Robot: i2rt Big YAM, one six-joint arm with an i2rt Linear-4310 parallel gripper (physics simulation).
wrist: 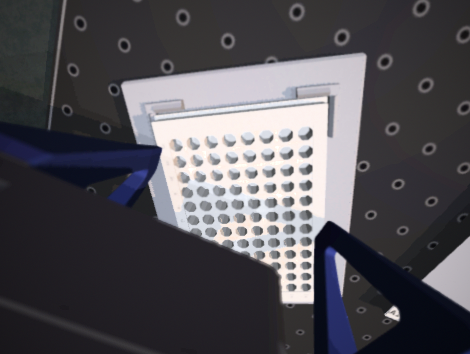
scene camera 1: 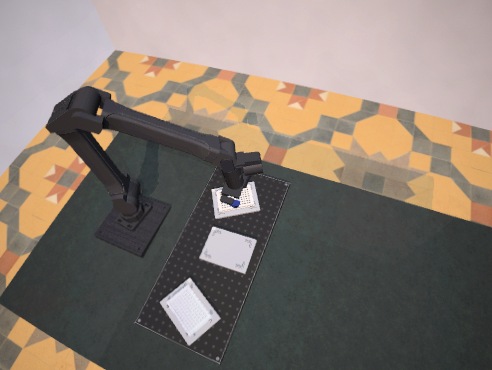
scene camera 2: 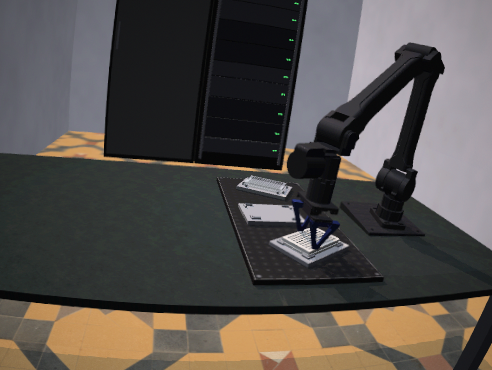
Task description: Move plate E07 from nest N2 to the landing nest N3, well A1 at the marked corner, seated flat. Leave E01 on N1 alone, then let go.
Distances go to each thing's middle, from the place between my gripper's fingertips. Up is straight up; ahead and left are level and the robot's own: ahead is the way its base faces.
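Nest [scene camera 1: 224,248]: 60 mm ahead of my hand, 20 mm below it, 190 mm to the right.
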